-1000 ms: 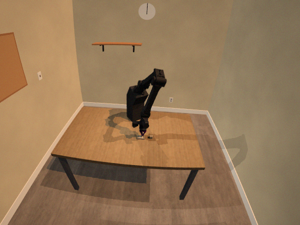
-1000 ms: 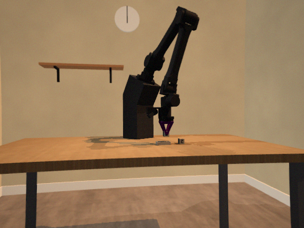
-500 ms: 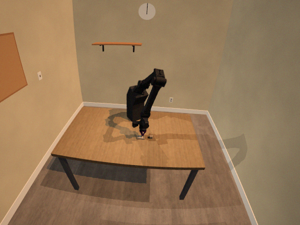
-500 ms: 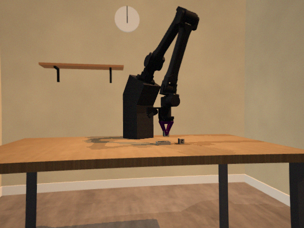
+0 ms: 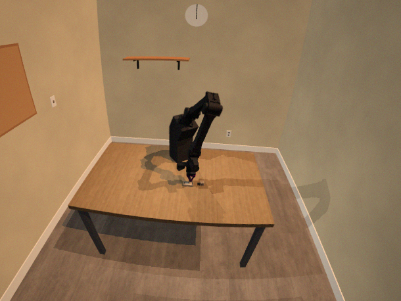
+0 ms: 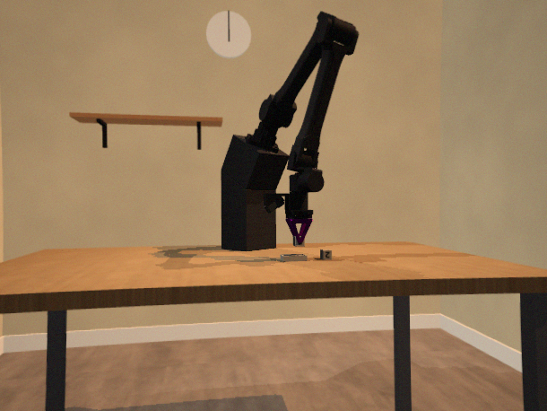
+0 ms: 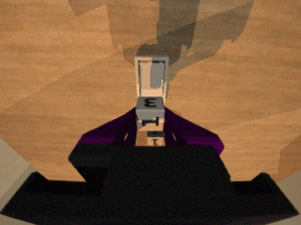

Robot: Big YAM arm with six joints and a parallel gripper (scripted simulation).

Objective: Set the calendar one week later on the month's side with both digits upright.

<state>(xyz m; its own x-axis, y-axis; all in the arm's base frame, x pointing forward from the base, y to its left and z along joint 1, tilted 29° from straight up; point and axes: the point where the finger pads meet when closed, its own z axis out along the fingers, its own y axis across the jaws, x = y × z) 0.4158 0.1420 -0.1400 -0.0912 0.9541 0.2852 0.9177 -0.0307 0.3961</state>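
My hand is 50 mm above the tray and 20 mm to the left of it.
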